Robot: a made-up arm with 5 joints.
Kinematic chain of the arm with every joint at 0, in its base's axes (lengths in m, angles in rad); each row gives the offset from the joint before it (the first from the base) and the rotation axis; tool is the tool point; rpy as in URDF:
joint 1: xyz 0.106 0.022 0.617 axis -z
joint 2: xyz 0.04 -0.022 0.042 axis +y
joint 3: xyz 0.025 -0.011 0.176 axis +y
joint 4: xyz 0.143 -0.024 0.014 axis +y
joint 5: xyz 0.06 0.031 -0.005 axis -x
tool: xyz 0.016 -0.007 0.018 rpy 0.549 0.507 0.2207
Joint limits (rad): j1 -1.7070..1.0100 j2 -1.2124..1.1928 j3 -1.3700..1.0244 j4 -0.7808..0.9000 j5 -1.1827..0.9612
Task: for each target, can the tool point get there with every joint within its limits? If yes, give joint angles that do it. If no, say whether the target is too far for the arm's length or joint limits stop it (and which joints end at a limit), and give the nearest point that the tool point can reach.
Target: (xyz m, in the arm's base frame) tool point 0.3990 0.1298 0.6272
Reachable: yes | joints -0.4394 0.6167 0.3995 -0.1816 0.3167
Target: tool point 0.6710 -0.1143 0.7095
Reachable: no: too far | nearest point 0.5288 -0.0800 0.7060 | short by 0.146 m
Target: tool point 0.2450 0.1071 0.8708
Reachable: yes | joints -0.7519 -0.6847 0.4396 0.2679 0.0149
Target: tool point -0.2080 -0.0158 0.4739
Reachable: no: joint limits stop it (at a limit: joint 2, joint 3, joint 4) | nearest point -0.2085 -0.0159 0.7775 | short by 0.304 m
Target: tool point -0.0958 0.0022 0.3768
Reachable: no: joint limits stop it (at a limit: joint 1, joint 2, joint 3, joint 5) | nearest point 0.1106 -0.0705 0.5278 | short by 0.266 m
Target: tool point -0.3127 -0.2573 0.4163
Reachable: no: too far | nearest point -0.1576 -0.1538 0.7775 | short by 0.406 m
